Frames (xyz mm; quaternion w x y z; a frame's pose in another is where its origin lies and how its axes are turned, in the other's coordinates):
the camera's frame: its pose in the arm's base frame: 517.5 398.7 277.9 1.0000 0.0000 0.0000 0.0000
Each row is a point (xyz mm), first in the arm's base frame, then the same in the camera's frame.
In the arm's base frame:
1: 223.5 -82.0 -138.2
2: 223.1 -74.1 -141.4
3: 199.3 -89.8 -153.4
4: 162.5 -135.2 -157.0
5: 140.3 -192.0 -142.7
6: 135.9 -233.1 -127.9
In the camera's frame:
1: -294.0 -480.7 -416.1
2: -294.4 -472.8 -419.3
3: -318.2 -488.5 -431.3
4: -355.0 -533.9 -434.9
5: -377.2 -590.7 -420.6
6: -381.6 -631.8 -405.8

